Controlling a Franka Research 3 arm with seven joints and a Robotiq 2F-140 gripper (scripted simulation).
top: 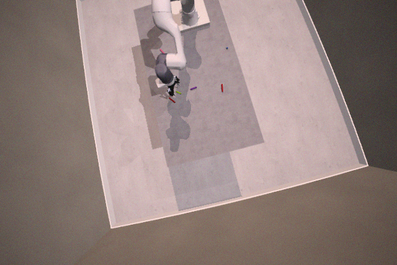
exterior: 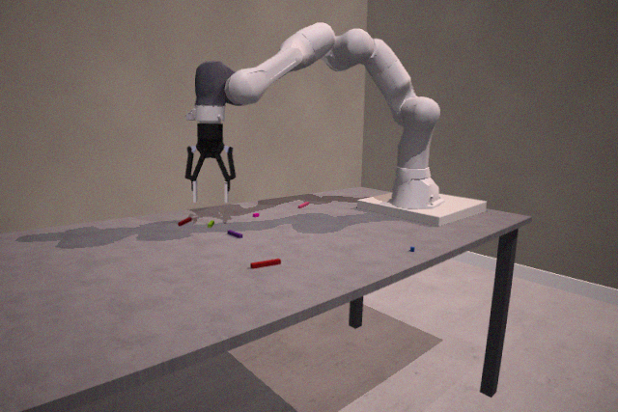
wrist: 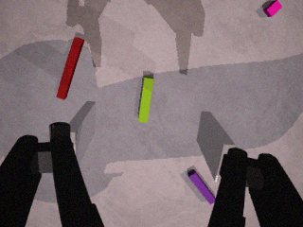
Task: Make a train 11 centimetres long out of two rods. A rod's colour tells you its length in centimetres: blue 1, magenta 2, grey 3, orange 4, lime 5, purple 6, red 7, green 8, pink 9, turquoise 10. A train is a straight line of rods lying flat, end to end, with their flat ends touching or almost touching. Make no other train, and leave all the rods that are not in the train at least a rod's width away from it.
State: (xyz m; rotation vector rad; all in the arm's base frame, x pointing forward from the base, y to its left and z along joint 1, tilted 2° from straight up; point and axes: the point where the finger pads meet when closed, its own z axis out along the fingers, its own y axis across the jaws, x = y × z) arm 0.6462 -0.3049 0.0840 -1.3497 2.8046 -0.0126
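The lime rod is 10 cm below my hand. The rest, counted from my hand: red rod (39 cm to the left, 10 cm below, 8 cm ahead); then magenta rod (18 cm behind, 10 cm below, 1 cm to the right); then purple rod (14 cm to the left, 10 cm below, 1 cm ahead).
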